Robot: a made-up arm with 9 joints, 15 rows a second.
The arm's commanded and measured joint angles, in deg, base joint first. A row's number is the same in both.
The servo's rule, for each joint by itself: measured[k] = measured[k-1] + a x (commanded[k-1-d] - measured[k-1]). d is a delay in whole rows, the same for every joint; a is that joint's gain. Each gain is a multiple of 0.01, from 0.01 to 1. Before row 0 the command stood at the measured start. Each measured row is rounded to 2 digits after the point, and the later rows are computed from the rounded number. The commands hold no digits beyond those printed.
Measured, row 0:
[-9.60 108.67 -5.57 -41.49 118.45 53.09 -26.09 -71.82 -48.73]
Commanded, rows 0 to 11:
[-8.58 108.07 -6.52 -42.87 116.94 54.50 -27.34 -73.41 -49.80]
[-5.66 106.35 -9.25 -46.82 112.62 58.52 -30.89 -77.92 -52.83]
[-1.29 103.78 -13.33 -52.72 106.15 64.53 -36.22 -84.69 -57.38]
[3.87 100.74 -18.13 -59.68 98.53 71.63 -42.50 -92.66 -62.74]
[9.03 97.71 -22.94 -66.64 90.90 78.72 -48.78 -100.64 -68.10]
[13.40 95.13 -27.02 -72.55 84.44 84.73 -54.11 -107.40 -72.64]
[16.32 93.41 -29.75 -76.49 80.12 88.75 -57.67 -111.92 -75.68]
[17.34 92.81 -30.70 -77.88 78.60 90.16 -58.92 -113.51 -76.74]
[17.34 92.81 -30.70 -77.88 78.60 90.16 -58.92 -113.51 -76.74]
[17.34 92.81 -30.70 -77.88 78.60 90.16 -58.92 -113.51 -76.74]
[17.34 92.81 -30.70 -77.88 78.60 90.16 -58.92 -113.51 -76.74]
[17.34 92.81 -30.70 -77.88 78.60 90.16 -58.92 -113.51 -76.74]
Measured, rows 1 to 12:
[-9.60 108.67 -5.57 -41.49 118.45 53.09 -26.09 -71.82 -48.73]
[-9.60 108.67 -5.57 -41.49 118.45 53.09 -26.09 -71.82 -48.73]
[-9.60 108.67 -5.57 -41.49 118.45 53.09 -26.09 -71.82 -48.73]
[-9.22 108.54 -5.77 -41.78 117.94 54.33 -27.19 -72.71 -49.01]
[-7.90 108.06 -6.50 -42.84 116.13 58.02 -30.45 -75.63 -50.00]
[-5.45 107.12 -7.93 -44.91 112.74 63.75 -35.53 -80.70 -51.92]
[-2.00 105.72 -10.07 -48.01 107.91 70.68 -41.66 -87.40 -54.73]
[2.08 103.96 -12.77 -51.92 102.13 77.76 -47.93 -94.81 -58.21]
[6.27 102.02 -15.76 -56.25 96.12 83.89 -53.37 -101.86 -61.96]
[9.99 100.13 -18.70 -60.50 90.68 88.17 -57.15 -107.49 -65.53]
[12.71 98.52 -21.22 -64.15 86.57 89.92 -58.71 -110.86 -68.44]
[14.42 97.26 -23.21 -67.03 83.86 90.13 -58.89 -112.34 -70.60]
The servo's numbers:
d 3
a 0.37 0.22 0.21 0.21 0.34 0.88 0.88 0.56 0.26

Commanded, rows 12 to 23:
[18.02 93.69 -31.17 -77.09 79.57 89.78 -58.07 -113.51 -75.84]
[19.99 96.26 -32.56 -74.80 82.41 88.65 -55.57 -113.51 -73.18]
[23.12 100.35 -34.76 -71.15 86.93 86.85 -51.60 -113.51 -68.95]
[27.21 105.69 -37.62 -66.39 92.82 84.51 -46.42 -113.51 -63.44]
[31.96 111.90 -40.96 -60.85 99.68 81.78 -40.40 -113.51 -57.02]
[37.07 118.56 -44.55 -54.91 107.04 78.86 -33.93 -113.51 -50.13]
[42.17 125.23 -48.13 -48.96 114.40 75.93 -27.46 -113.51 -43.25]
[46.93 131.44 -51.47 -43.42 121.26 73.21 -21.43 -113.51 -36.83]
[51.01 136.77 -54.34 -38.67 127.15 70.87 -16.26 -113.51 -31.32]
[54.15 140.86 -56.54 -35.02 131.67 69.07 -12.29 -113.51 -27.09]
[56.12 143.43 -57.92 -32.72 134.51 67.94 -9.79 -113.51 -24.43]
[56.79 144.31 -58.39 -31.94 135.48 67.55 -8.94 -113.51 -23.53]
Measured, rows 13 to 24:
[15.50 96.28 -24.78 -69.31 82.07 90.16 -58.92 -113.00 -72.20]
[16.18 95.52 -26.02 -71.11 80.89 90.16 -58.92 -113.29 -73.38]
[16.61 94.92 -27.00 -72.53 80.11 90.16 -58.92 -113.41 -74.25]
[17.13 94.65 -27.88 -73.49 79.93 89.83 -58.17 -113.47 -74.66]
[18.19 95.00 -28.86 -73.77 80.77 88.79 -55.88 -113.49 -74.28]
[20.01 96.18 -30.10 -73.22 82.86 87.08 -52.11 -113.50 -72.89]
[22.67 98.27 -31.68 -71.79 86.25 84.82 -47.10 -113.51 -70.43]
[26.11 101.27 -33.63 -69.49 90.82 82.14 -41.20 -113.51 -66.94]
[30.17 105.07 -35.92 -66.43 96.33 79.25 -34.80 -113.51 -62.57]
[34.61 109.51 -38.48 -62.76 102.47 76.33 -28.34 -113.51 -57.55]
[39.17 114.33 -41.21 -58.70 108.86 73.58 -22.26 -113.51 -52.16]
[43.55 119.27 -43.97 -54.49 115.08 71.20 -16.98 -113.51 -46.74]

